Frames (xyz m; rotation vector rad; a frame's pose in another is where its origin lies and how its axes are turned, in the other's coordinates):
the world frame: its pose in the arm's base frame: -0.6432 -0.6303 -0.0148 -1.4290 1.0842 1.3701
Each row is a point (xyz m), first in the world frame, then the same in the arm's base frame.
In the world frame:
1: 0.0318 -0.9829 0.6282
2: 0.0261 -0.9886 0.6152
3: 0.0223 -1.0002 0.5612
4: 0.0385 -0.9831 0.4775
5: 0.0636 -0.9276 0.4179
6: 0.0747 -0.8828 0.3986
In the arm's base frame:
1: 0.1463 0.2281 -0.0534
2: 0.1551 0.2172 -0.0472
3: 0.1800 0.1681 -0.0415
4: 0.1853 0.0824 -0.0553
5: 0.1475 0.0099 -0.0792
6: 0.1094 -0.0206 -0.0903

